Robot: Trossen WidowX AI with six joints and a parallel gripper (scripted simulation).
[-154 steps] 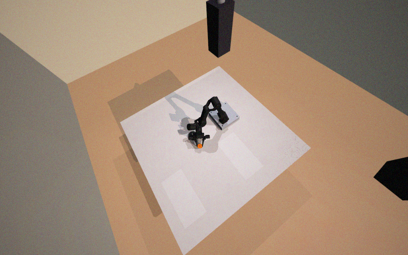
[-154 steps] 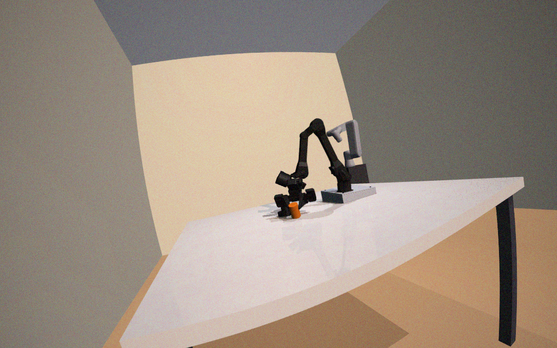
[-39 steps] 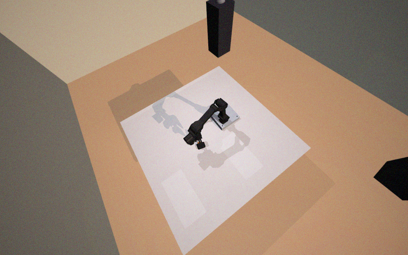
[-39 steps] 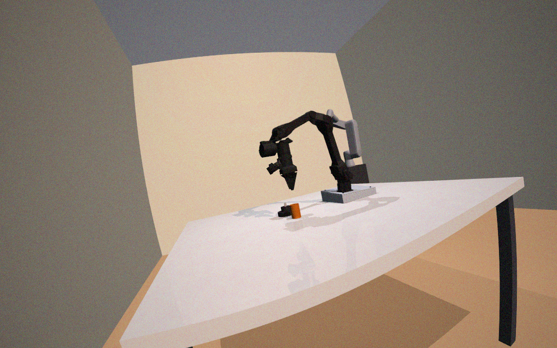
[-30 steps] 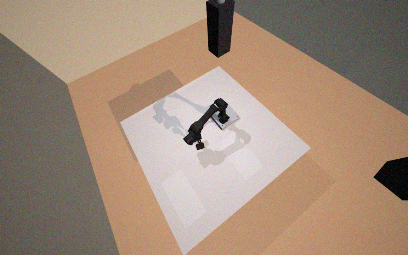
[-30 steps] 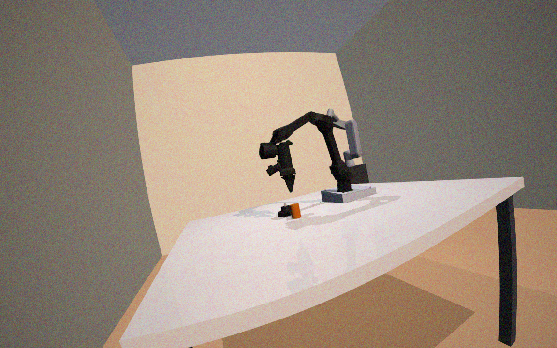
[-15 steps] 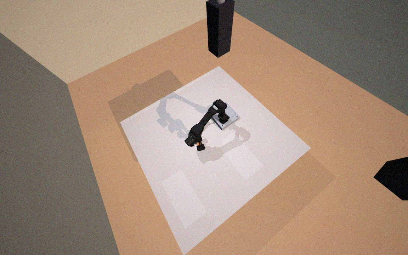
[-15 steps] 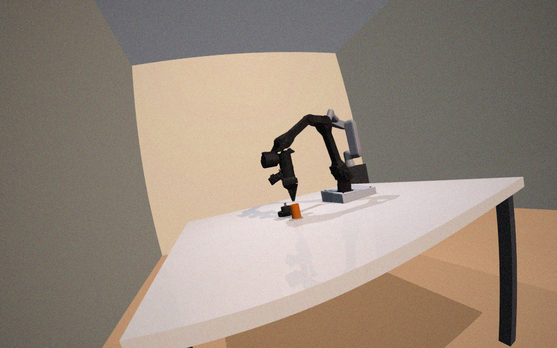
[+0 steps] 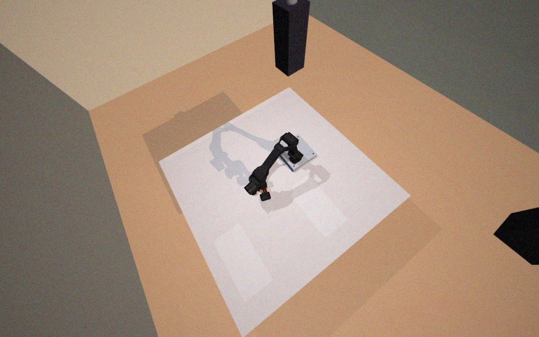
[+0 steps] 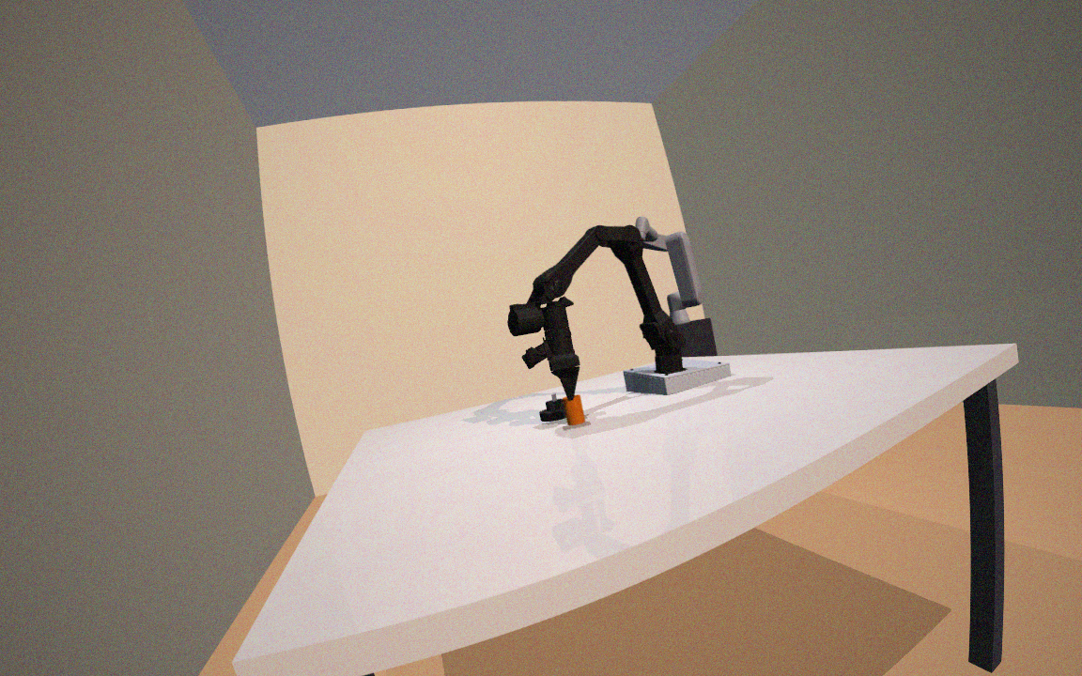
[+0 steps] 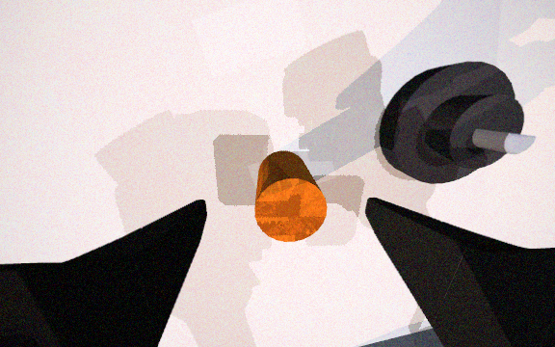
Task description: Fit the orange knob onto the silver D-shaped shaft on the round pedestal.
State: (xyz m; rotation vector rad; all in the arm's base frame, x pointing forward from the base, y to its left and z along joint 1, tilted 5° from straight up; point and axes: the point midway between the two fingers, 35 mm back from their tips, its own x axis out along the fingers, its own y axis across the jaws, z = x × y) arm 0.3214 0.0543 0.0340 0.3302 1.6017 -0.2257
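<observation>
Right now my gripper tip is 20 mm above the orange knob. Round my gripper tip: dark round pedestal (10 mm behind, 120 mm to the right, 30 mm below).
</observation>
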